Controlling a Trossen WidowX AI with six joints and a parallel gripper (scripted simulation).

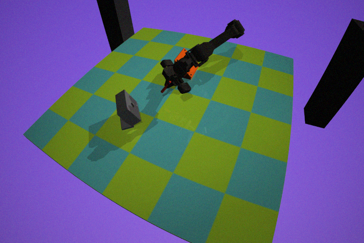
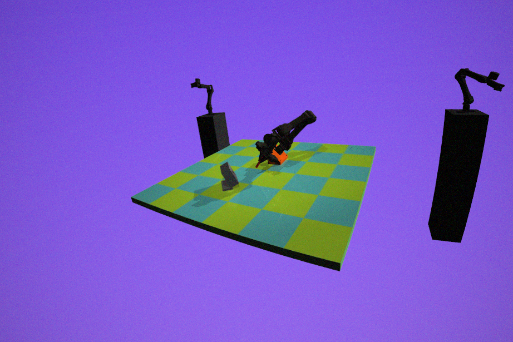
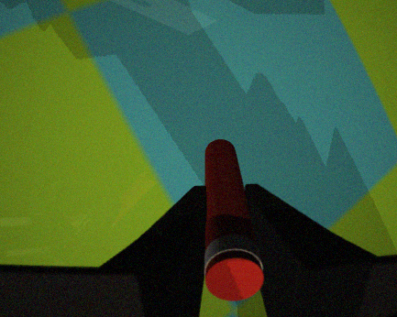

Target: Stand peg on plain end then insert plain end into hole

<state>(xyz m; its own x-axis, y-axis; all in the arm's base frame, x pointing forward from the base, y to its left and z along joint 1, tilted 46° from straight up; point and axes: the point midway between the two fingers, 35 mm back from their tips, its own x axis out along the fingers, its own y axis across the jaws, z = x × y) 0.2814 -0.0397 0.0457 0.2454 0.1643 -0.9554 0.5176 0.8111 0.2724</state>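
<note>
My gripper tip is 170 mm short of the grey sloped panel, 130 mm to the left of it and 20 mm above it. From my gripper tip the other things lie so: grey foot: 180 mm ahead, 150 mm to the right, 90 mm below; peg: 10 mm to the left, 10 mm above.
</note>
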